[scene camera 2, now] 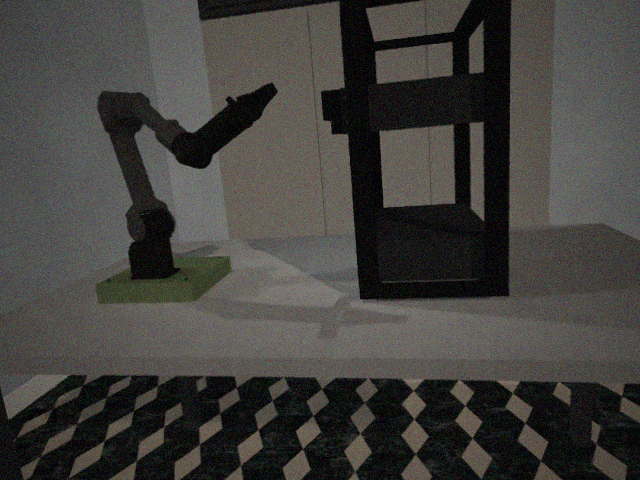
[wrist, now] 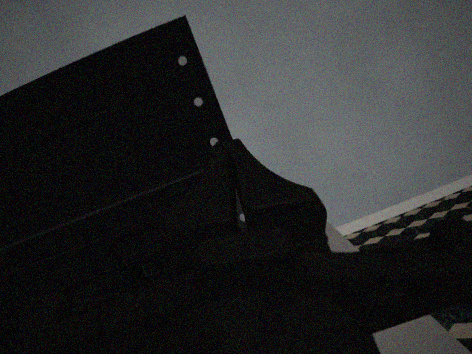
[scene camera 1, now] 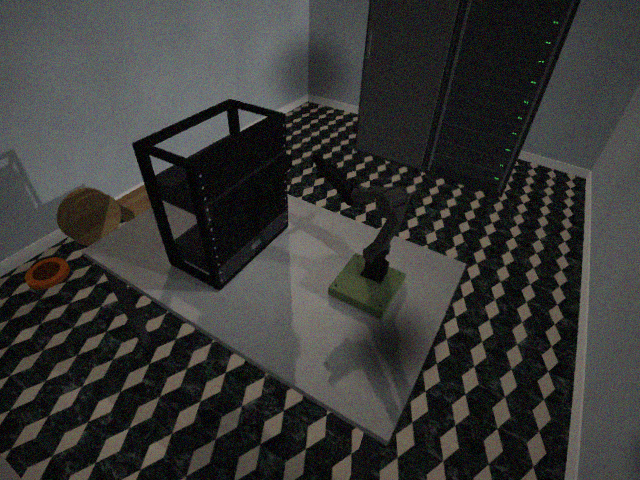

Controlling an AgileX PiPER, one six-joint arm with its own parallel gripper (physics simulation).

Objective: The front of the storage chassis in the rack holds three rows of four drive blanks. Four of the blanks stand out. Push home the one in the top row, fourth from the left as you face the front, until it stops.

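Observation:
The black rack [scene camera 1: 157, 206] [scene camera 2: 366, 217] stands on the pale table top. The storage chassis [scene camera 2: 426, 102] sits across its upper part. Dark blocks [scene camera 2: 333, 105] stand out from the chassis front in scene camera 2, one lower part less far; their row and column cannot be told. The named blank cannot be made out in the dark. My gripper [scene camera 1: 316, 157] [scene camera 2: 273, 88] [wrist: 230, 155] is shut and empty, tilted upward, in front of the rack and apart from the blocks. In the wrist view its fingertips overlap the dark rack front, beside the holed post [wrist: 192, 75].
The arm stands on a green base plate [scene camera 1: 356, 291] [scene camera 2: 206, 281] on the table top [scene camera 1: 248, 320] [scene camera 2: 289, 335]. A tall dark cabinet [scene camera 1: 403, 77] stands behind. A round brown object [scene camera 1: 87, 214] and an orange ring [scene camera 1: 32, 280] lie beyond the table's left side.

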